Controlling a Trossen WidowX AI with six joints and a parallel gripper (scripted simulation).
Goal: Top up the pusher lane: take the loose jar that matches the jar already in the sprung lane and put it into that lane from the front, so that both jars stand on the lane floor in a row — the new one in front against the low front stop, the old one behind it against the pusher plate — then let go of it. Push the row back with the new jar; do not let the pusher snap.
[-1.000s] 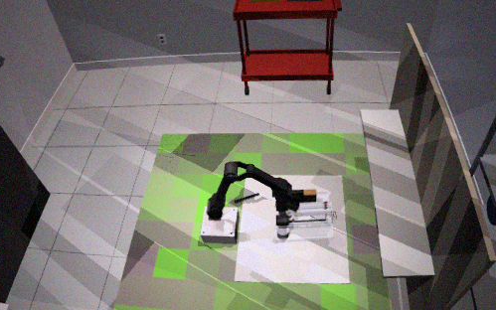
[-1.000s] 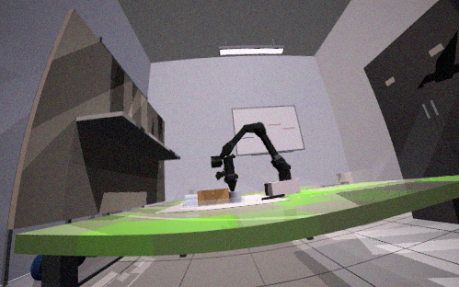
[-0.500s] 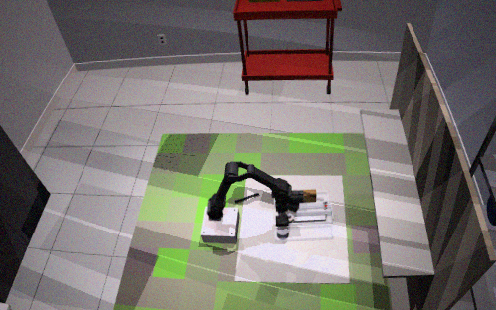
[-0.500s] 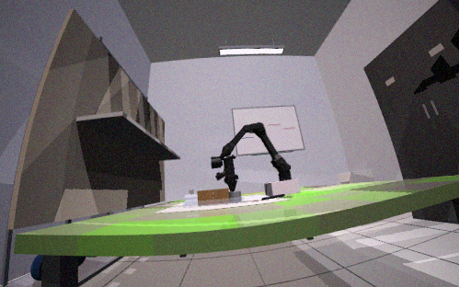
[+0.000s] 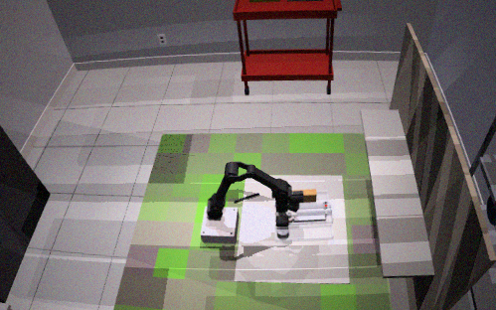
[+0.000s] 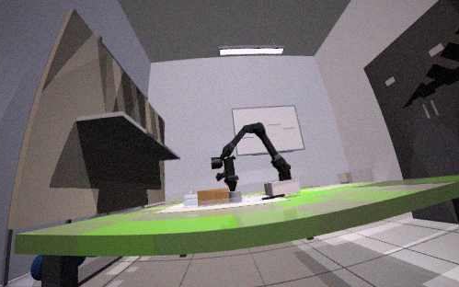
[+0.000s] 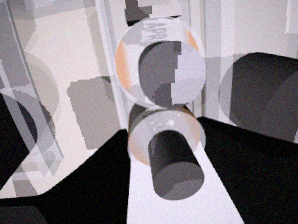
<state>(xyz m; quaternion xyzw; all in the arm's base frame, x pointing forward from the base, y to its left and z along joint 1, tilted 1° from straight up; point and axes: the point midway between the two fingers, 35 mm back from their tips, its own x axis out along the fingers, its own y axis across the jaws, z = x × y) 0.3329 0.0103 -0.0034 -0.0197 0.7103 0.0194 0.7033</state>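
Now: the clear lane unit 140 mm ahead of my gripper tip, 30 mm to the left of it and 20 mm below it. Round my gripper tip: wooden panel 610 mm ahead, 360 mm above, 30 mm to the right; then thin black stick 190 mm behind, 150 mm to the left, 30 mm below.
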